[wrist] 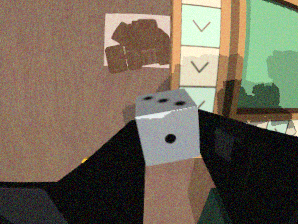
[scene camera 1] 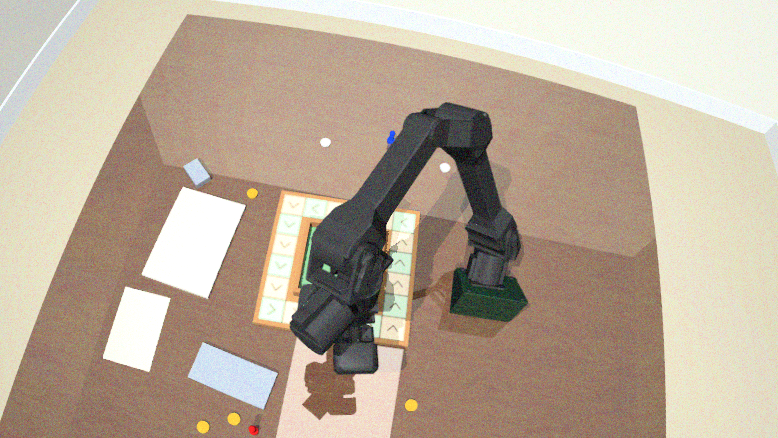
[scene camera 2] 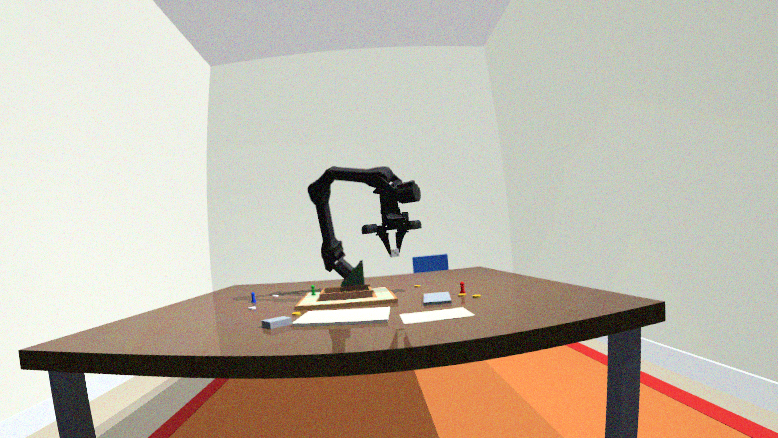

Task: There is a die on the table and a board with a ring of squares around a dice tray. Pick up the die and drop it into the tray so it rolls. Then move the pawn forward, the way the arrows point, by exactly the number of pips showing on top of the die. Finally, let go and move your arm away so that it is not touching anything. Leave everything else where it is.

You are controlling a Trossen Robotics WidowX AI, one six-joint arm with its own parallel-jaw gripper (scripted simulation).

Labels:
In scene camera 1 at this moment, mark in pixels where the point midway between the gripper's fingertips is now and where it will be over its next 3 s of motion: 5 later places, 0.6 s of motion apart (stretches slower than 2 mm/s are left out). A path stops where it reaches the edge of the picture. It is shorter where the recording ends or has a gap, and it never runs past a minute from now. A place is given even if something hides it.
My gripper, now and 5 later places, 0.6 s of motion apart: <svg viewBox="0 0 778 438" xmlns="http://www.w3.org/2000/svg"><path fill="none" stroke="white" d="M349 329L339 296L338 266L342 248L346 260L341 241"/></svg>

